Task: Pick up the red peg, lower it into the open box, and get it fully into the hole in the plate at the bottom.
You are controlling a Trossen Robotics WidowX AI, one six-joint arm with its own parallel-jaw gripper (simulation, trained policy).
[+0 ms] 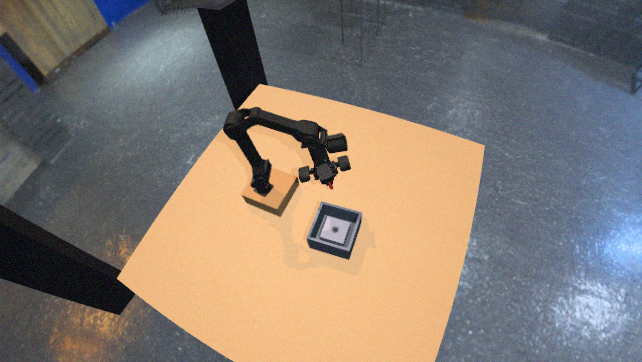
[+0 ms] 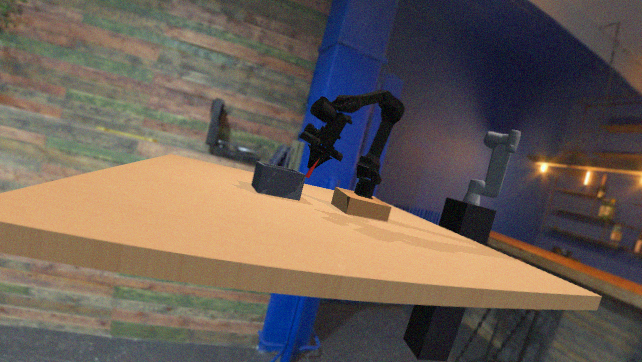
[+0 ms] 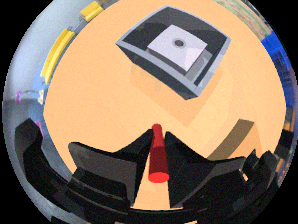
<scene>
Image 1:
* my gripper: 330, 184
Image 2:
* my gripper: 309, 168
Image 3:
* my gripper: 158, 133
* grey box: 133, 43
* red peg: 158, 173
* light grey plate: 179, 49
</scene>
